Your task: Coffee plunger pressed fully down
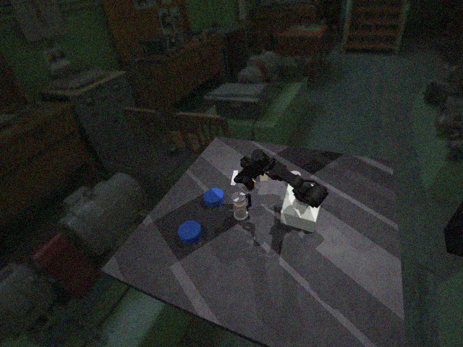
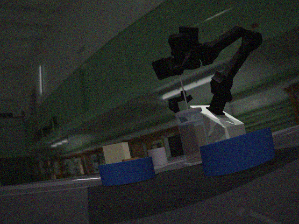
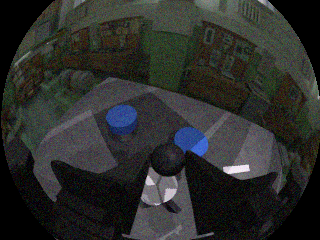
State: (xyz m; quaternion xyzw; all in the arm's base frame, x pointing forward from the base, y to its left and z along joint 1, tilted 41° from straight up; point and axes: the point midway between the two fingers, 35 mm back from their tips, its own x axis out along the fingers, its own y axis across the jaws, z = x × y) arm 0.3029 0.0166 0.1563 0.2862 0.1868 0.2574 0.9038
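The coffee press is 130 mm below my gripper tip, 20 mm to the right of it and 10 mm behind it.
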